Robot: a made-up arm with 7 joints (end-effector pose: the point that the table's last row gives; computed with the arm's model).
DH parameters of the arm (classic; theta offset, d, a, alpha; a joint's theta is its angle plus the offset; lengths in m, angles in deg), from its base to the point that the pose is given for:
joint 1: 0 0.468 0 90
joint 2: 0 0.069 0 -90
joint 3: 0 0.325 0.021 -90
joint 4: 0 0.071 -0.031 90
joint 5: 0 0.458 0 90
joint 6: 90 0.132 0.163 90
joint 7: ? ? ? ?
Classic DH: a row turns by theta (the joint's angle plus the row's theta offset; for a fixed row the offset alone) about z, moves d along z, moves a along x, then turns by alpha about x.
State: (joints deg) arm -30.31 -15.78 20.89 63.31 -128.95 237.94 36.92
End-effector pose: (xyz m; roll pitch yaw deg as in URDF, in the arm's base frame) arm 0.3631 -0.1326 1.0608 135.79 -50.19 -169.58
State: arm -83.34 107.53 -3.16 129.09 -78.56 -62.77 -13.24
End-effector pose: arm -0.2307 0.2210 0.9085 155.00 -13.08 -139.28
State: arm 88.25 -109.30 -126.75 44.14 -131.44 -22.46 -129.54
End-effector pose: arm 0.3987 0.8579 0.2759 84.44 -38.75 -99.09
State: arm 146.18 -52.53 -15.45 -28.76 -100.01 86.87 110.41
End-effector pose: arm -0.4741 0.0010 1.0870 5.82 -23.11 -37.17
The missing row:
joint 7: 0 0.022 0 0
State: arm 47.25 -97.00 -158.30 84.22 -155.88 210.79 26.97
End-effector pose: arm 0.6030 0.1550 0.6340 -178.21 64.88 59.86
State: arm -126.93 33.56 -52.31 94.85 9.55 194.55 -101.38
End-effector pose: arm -0.2586 0.2409 0.7911 -25.81 -40.68 -93.18
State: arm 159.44 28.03 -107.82 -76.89 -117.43 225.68 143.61
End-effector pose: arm -0.1134 -0.2188 0.7212 71.49 -19.04 -179.62
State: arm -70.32 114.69 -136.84 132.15 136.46 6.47 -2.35
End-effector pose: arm -0.3964 -0.3646 0.3354 98.39 13.65 -94.67
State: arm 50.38 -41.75 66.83 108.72 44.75 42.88 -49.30
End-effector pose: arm -0.1253 0.5269 0.3647 -112.16 -25.71 107.36
